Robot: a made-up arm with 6 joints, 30 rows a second.
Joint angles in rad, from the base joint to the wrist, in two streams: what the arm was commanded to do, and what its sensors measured. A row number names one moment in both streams.
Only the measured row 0 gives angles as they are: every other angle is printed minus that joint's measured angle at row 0.
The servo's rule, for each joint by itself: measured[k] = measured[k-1] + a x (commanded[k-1-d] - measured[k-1]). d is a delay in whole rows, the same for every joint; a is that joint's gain. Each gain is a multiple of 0.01, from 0.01 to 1. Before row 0 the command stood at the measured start. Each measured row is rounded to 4 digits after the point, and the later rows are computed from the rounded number. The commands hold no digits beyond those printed.
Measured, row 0:
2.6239, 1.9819, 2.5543, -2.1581, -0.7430, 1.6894
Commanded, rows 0 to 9:
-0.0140, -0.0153, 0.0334, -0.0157, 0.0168, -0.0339
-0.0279, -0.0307, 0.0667, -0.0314, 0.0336, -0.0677
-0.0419, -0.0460, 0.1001, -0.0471, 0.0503, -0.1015
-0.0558, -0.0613, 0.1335, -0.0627, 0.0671, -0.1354
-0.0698, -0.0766, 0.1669, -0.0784, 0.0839, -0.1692
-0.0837, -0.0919, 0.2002, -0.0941, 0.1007, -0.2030
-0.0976, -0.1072, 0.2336, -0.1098, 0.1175, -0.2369
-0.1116, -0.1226, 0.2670, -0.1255, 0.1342, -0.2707
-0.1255, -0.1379, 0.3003, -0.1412, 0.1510, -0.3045
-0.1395, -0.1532, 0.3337, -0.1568, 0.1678, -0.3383
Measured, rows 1 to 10:
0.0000, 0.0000, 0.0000, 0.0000, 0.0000, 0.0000
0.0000, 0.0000, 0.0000, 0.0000, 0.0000, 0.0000
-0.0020, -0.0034, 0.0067, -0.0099, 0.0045, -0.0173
-0.0056, -0.0094, 0.0187, -0.0234, 0.0124, -0.0430
-0.0107, -0.0175, 0.0350, -0.0383, 0.0226, -0.0728
-0.0170, -0.0271, 0.0547, -0.0537, 0.0346, -0.1047
-0.0244, -0.0380, 0.0771, -0.0693, 0.0479, -0.1376
-0.0327, -0.0499, 0.1017, -0.0849, 0.0622, -0.1710
-0.0418, -0.0625, 0.1281, -0.1006, 0.0771, -0.2046
-0.0516, -0.0757, 0.1559, -0.1163, 0.0925, -0.2383
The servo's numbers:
d 2
a 0.14 0.22 0.20 0.63 0.27 0.51

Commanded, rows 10 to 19:
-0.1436, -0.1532, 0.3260, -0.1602, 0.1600, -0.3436
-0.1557, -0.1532, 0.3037, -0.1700, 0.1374, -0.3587
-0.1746, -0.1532, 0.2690, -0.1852, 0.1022, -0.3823
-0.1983, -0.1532, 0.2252, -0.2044, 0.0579, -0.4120
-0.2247, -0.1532, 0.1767, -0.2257, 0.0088, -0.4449
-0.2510, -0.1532, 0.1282, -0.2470, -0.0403, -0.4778
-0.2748, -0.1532, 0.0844, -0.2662, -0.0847, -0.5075
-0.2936, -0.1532, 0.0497, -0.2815, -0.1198, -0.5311
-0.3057, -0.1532, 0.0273, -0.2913, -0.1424, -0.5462
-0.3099, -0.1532, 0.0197, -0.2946, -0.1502, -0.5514
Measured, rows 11 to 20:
-0.0619, -0.0894, 0.1848, -0.1320, 0.1083, -0.2721
-0.0728, -0.1034, 0.2146, -0.1476, 0.1244, -0.3059
-0.0827, -0.1144, 0.2369, -0.1555, 0.1340, -0.3251
-0.0929, -0.1229, 0.2503, -0.1646, 0.1349, -0.3422
-0.1043, -0.1296, 0.2540, -0.1776, 0.1261, -0.3627
-0.1175, -0.1348, 0.2482, -0.1945, 0.1077, -0.3878
-0.1325, -0.1388, 0.2339, -0.2142, 0.0810, -0.4169
-0.1491, -0.1420, 0.2128, -0.2349, 0.0482, -0.4480
-0.1667, -0.1445, 0.1871, -0.2546, 0.0123, -0.4783
-0.1845, -0.1464, 0.1596, -0.2715, -0.0234, -0.5052

